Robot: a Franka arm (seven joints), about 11 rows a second.
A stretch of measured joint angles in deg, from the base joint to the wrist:
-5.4 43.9 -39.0 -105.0 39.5 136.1 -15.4
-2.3 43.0 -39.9 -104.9 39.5 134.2 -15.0
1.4 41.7 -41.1 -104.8 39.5 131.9 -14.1
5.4 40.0 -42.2 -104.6 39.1 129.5 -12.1
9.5 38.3 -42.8 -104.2 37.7 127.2 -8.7
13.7 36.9 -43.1 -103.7 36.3 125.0 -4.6
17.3 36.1 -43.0 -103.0 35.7 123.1 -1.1
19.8 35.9 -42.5 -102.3 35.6 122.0 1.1
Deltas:
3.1 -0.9 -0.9 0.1 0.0 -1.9 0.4
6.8 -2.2 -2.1 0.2 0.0 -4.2 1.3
10.8 -3.9 -3.2 0.4 -0.4 -6.6 3.3
14.9 -5.6 -3.8 0.8 -1.8 -8.9 6.7
19.1 -7.0 -4.1 1.3 -3.2 -11.1 10.8
22.7 -7.8 -4.0 2.0 -3.8 -13.0 14.3
25.2 -8.0 -3.5 2.7 -3.9 -14.1 16.5

